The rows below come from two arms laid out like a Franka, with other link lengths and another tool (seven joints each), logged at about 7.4 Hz.
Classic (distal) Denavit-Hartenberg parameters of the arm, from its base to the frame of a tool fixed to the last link. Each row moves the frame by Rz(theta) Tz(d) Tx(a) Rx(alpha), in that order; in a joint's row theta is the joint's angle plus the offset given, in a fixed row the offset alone. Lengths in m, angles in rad.
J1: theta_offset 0  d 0.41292  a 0  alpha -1.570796
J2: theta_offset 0  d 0  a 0  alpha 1.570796
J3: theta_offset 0  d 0.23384  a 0.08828  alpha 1.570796
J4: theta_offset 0  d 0  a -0.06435  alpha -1.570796
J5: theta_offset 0  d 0.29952  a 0  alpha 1.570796
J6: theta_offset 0  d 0  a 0.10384  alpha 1.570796
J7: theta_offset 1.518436  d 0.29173  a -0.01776  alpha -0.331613
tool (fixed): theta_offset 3.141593  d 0.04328  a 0  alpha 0
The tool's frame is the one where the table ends.
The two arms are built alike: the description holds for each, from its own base.
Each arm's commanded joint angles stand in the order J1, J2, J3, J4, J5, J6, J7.
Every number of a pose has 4 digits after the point. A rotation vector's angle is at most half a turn.
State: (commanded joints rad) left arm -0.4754 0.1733 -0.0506 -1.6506 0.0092 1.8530 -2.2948; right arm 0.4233 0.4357 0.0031 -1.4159 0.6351 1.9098 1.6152
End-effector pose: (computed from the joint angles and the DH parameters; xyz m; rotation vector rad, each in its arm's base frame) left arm 0.4602 -0.2909 0.2859 -0.3708 3.0086 -0.5310; right arm 0.5129 0.4236 0.3010 -2.1901 -0.2576 0.1305
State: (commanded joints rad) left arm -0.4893 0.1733 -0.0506 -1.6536 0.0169 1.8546 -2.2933; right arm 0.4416 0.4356 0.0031 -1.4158 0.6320 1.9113 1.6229
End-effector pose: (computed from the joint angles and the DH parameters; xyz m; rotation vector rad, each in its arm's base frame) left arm 0.4568 -0.2951 0.2846 -0.3436 3.0131 -0.5215; right arm 0.5058 0.4322 0.3007 -2.1920 -0.2698 0.1395
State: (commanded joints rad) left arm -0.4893 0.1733 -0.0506 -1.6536 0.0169 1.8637 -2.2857; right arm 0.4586 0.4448 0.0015 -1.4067 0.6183 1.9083 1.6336
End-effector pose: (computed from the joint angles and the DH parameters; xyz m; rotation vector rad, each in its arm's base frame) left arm 0.4592 -0.2965 0.2856 -0.3296 3.0073 -0.5290; right arm 0.5004 0.4376 0.2962 -2.2049 -0.2817 0.1512
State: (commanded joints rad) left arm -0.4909 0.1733 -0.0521 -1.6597 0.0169 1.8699 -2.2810; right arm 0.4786 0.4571 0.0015 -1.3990 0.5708 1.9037 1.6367
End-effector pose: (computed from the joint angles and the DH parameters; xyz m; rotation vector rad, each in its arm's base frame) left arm 0.4581 -0.2979 0.2838 -0.3179 3.0098 -0.5298; right arm 0.4936 0.4374 0.2838 -2.2464 -0.3240 0.1647
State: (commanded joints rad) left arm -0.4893 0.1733 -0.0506 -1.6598 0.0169 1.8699 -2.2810; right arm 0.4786 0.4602 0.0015 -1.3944 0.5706 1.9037 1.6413
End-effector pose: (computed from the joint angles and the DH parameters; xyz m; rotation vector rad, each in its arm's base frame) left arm 0.4590 -0.2964 0.2837 -0.3225 3.0088 -0.5291; right arm 0.4945 0.4378 0.2839 -2.2469 -0.3192 0.1637
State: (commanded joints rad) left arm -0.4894 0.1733 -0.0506 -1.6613 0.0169 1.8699 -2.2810; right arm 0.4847 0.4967 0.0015 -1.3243 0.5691 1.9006 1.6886
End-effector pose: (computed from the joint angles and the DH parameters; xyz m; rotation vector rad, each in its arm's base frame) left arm 0.4585 -0.2962 0.2831 -0.3227 3.0102 -0.5280; right arm 0.5058 0.4472 0.2916 -2.2448 -0.2851 0.1406
